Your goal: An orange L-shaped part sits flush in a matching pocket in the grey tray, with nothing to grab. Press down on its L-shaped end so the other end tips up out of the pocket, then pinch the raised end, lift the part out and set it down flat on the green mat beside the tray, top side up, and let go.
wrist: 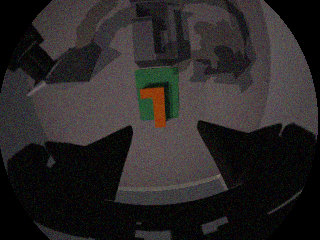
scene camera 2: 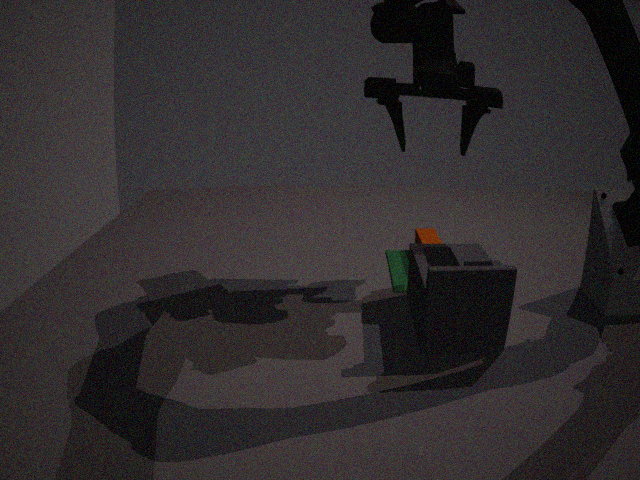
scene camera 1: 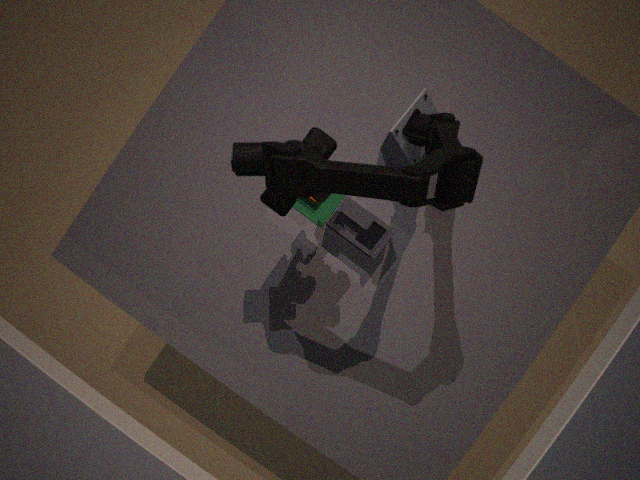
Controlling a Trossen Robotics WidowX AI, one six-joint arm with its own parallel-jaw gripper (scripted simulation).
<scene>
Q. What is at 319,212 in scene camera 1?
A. A green mat.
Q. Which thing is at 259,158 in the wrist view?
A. My gripper.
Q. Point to a green mat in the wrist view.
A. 168,78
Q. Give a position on a green mat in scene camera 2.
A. At 398,260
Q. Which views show my gripper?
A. The wrist view, scene camera 2 and scene camera 1: all of them.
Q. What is my gripper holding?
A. Nothing.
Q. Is my gripper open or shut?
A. Open.
</scene>
